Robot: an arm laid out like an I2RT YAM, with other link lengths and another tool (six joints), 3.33 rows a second.
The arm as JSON. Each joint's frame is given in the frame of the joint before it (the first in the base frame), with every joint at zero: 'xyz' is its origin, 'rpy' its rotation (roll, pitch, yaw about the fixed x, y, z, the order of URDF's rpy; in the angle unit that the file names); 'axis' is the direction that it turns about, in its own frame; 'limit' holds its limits. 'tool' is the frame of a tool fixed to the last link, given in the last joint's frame.
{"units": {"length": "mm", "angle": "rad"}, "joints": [
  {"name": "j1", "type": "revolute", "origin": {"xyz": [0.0, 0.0, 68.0], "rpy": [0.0, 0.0, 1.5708]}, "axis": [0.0, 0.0, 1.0], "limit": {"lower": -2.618, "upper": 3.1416}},
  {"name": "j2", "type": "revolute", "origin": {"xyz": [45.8, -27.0, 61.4], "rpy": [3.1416, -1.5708, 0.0]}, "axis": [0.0, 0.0, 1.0], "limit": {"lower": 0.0, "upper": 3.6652}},
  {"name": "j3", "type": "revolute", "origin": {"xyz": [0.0, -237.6, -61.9], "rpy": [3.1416, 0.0, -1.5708]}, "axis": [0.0, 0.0, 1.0], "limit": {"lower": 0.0, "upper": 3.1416}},
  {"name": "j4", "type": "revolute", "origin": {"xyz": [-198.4, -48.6, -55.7], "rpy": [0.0, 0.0, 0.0]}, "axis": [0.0, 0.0, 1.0], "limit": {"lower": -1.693, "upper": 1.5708}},
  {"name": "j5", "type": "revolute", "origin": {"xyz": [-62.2, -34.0, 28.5], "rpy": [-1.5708, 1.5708, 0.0]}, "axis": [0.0, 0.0, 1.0], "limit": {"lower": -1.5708, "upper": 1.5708}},
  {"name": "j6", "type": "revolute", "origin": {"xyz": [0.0, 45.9, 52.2], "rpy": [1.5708, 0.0, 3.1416]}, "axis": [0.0, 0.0, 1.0], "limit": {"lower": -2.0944, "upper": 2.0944}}
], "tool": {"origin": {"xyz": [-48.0, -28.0, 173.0], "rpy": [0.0, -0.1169, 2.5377]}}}
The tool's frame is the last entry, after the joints.
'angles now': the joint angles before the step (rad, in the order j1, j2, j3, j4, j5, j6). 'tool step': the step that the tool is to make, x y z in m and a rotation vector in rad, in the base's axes. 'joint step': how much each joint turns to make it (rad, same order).
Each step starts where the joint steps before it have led.
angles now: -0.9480, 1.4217, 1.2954, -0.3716, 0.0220, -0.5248
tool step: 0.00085, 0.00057, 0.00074, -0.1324, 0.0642, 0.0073
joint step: 0.0540, -0.0421, -0.0867, 0.1183, 0.1002, -0.0970
